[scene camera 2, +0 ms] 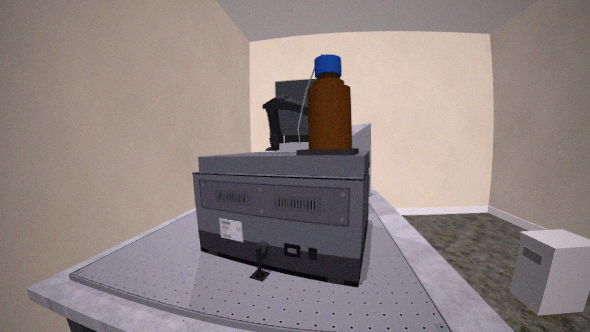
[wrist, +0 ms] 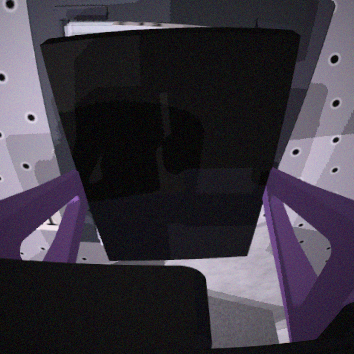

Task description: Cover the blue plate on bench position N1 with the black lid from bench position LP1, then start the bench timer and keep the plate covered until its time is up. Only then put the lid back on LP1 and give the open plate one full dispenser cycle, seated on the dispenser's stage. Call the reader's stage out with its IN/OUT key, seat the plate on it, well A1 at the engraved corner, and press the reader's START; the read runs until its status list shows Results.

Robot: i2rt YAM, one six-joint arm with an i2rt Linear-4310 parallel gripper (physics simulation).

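Places are measured from the arm's base along level axes (x up, y back, z right), in centimetres.
Pixels of known places: gripper, fingertip midpoint: (wrist: 174, 177).
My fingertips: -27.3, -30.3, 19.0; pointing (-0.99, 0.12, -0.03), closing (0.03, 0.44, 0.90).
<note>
For each thing: its top centre in the pictures, then the offset to it from my fingertips, as dx, dy, dz. "*": a spot on its surface instead.
- black lid, middle of its top: (wrist: 175, 184) +0.8, -0.3, +0.1
- dark grey body, surface spot: (wrist: 42, 65) * -1.5, -7.0, -2.7
- pale strip, surface spot: (wrist: 82, 29) * -0.8, -7.4, +0.0
- large grey instrument, surface spot: (scene camera 2: 280, 200) * +12.6, +9.8, -90.4
- brown bottle, surface spot: (scene camera 2: 330, 117) * +27.1, +19.0, -89.0
- blue cap, middle of its top: (scene camera 2: 327, 59) +39.5, +19.3, -84.8
The black lid (wrist: 175, 75) fills the middle of the wrist view, gripped by its two sides between the purple fingers. My gripper (wrist: 174, 177) is shut on it. Below the lid is a dark grey body (wrist: 42, 65), with a pale strip (wrist: 82, 29) showing past the lid's far edge; I cannot tell what this strip is. In the scene view a large grey instrument (scene camera 2: 280, 200) stands on the bench, its vented panel facing the camera. The gripper is hidden there. The blue plate and the bench timer do not show in either view.
A brown bottle (scene camera 2: 330, 117) with a blue cap (scene camera 2: 328, 66) and a thin tube stands on a dark tray on the instrument. Behind are a black arm (scene camera 2: 273, 122) and a dark panel (scene camera 2: 295, 90). A white box (scene camera 2: 547, 270) stands on the floor at right.
</note>
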